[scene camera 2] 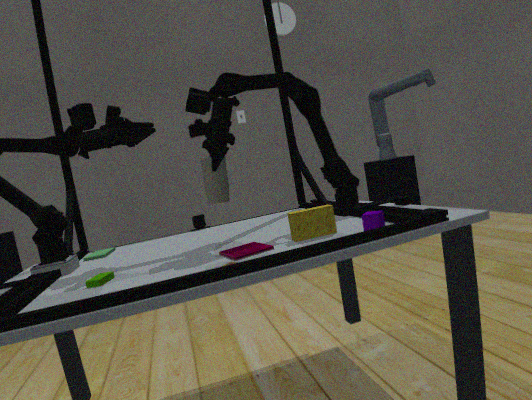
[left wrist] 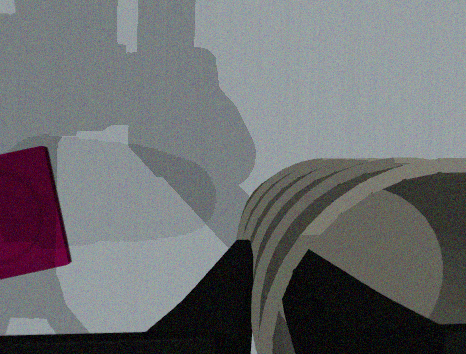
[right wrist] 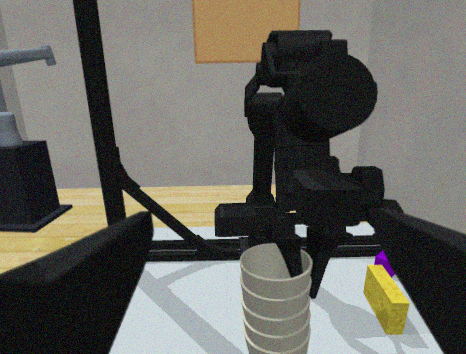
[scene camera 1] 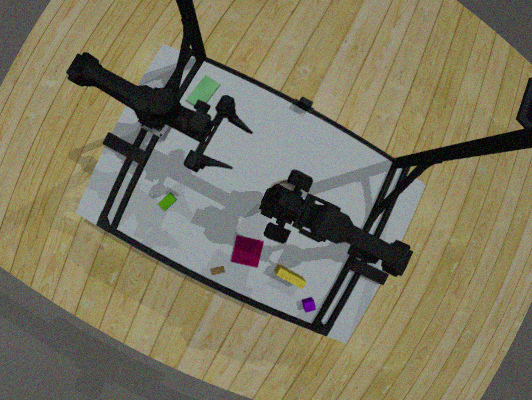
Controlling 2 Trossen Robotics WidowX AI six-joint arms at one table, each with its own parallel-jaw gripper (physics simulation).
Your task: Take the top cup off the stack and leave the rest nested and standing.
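Frame: origin at the left arm's base, x ahead, y left, z up, level; millimetres.
Seen in the pictures: left gripper, fingertip midpoint: (scene camera 2: 213,171) (left wrist: 263,253) (right wrist: 306,297); right gripper, fingertip midpoint: (scene camera 2: 154,127) (right wrist: 263,220) (scene camera 1: 242,150); left arm's base, link origin: (scene camera 2: 348,205); right arm's base, link origin: (scene camera 2: 54,260) (scene camera 1: 157,120).
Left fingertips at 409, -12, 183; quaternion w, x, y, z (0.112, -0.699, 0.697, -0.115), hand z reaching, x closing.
Pixels of each thing's top centre, then the offset from my left fingertips to it, as dx, dy, dz. "spot": a spot on its surface instead.
- crimson square, surface spot: (left wrist: 30,215) (scene camera 1: 250,244) spot: -3, +172, -197
- yellow block, top centre: (right wrist: 386,281) (scene camera 2: 309,208) (scene camera 1: 291,278) -179, +218, -135
- purple block, top centre: (scene camera 2: 372,212) (right wrist: 387,256) (scene camera 1: 309,306) -301, +299, -165
- green block, top centre: (scene camera 2: 99,276) (scene camera 1: 167,201) +331, +155, -190
- pale green slab, top centre: (scene camera 2: 99,252) (scene camera 1: 203,91) +387, -264, -195
- small brown block, top centre: (scene camera 1: 217,270) +64, +310, -197
A stack of several grey-beige cups (scene camera 2: 215,187) (left wrist: 265,225) (right wrist: 276,305) hangs upright, nested and clear of the table. Its top cup (right wrist: 275,287) is still seated in the cups below. My left gripper (scene camera 2: 216,167) (left wrist: 263,253) (right wrist: 306,297) is shut on the wall of the stack near its rim, one finger inside and one outside. In scene camera 1 the left arm mostly hides the stack. My right gripper (scene camera 1: 241,150) (scene camera 2: 154,129) is open and empty, raised above the table on the left side of the scene views.
On the white table lie a crimson square (scene camera 1: 247,251) (scene camera 2: 246,250) (left wrist: 30,215), a yellow block (scene camera 1: 290,276) (scene camera 2: 312,223) (right wrist: 385,300), a purple block (scene camera 1: 308,304) (scene camera 2: 373,220), a green block (scene camera 1: 167,201) (scene camera 2: 100,279), a pale green slab (scene camera 1: 203,90) and a small brown block (scene camera 1: 217,270). Black frame bars edge the table.
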